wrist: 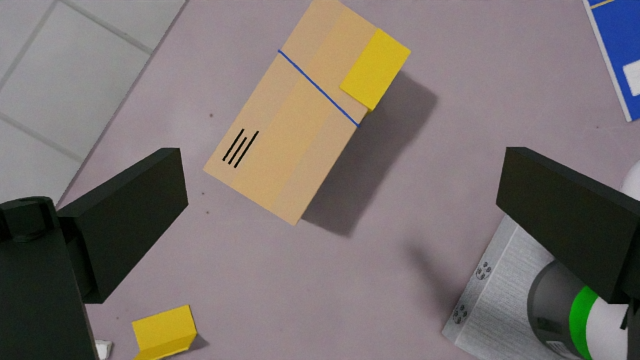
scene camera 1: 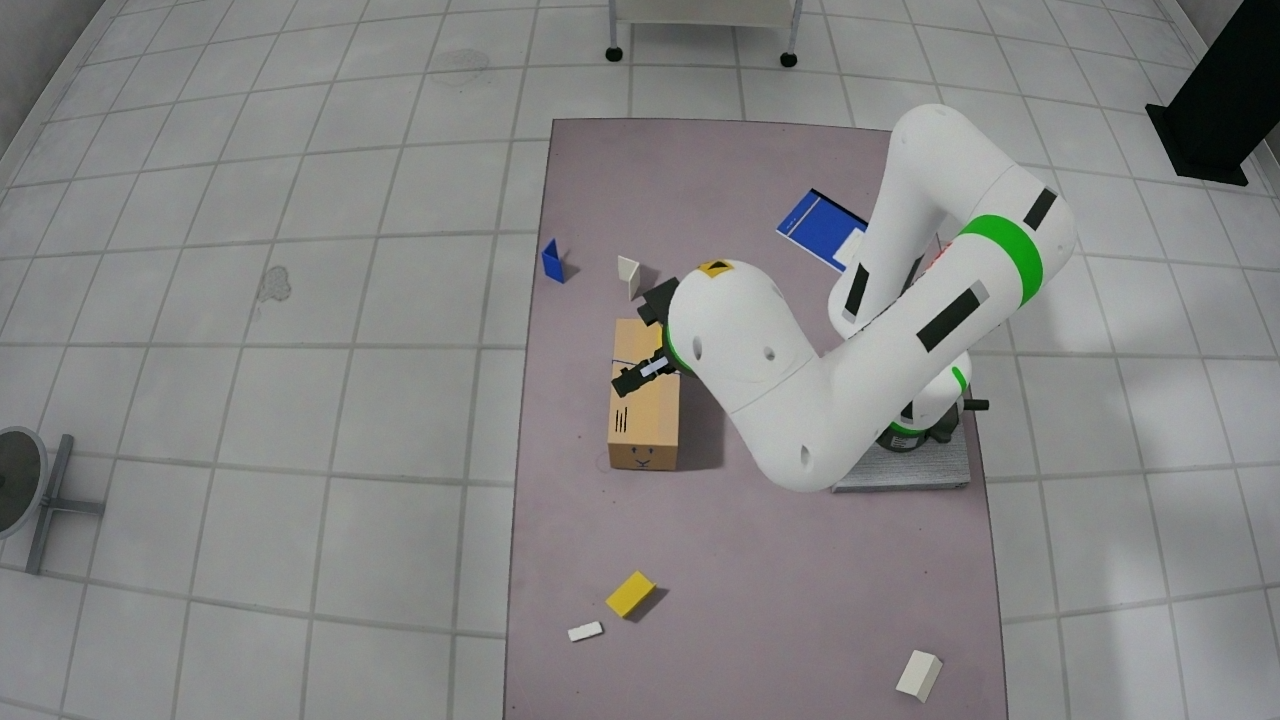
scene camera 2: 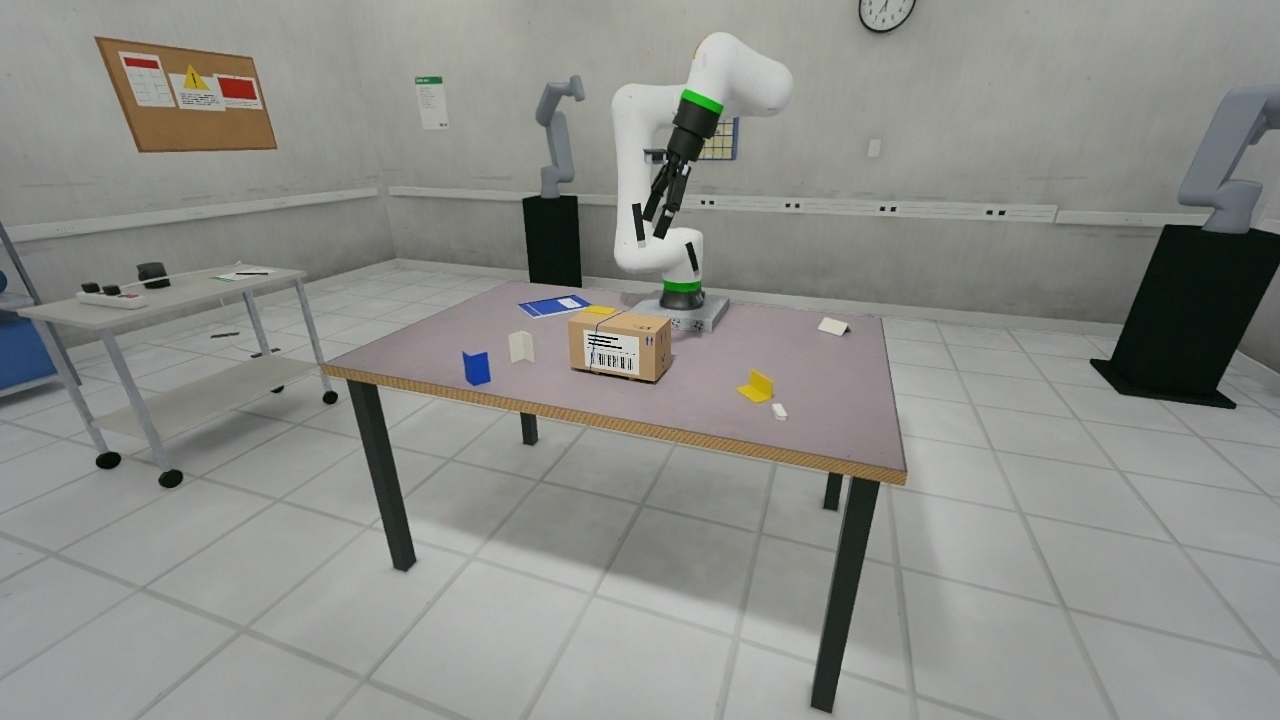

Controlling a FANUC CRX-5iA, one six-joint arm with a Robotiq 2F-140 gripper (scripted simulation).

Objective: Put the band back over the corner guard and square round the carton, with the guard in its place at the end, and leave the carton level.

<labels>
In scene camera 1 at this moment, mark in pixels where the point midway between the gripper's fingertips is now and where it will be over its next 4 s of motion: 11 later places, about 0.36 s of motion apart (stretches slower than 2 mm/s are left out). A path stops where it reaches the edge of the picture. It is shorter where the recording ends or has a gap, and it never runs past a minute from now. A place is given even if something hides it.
My gripper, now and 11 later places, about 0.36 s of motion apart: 675,357; 674,357; 673,356; 674,356; 674,356; 675,356; 675,356; 674,360; 674,364; 674,365; 673,367; 673,369
</labels>
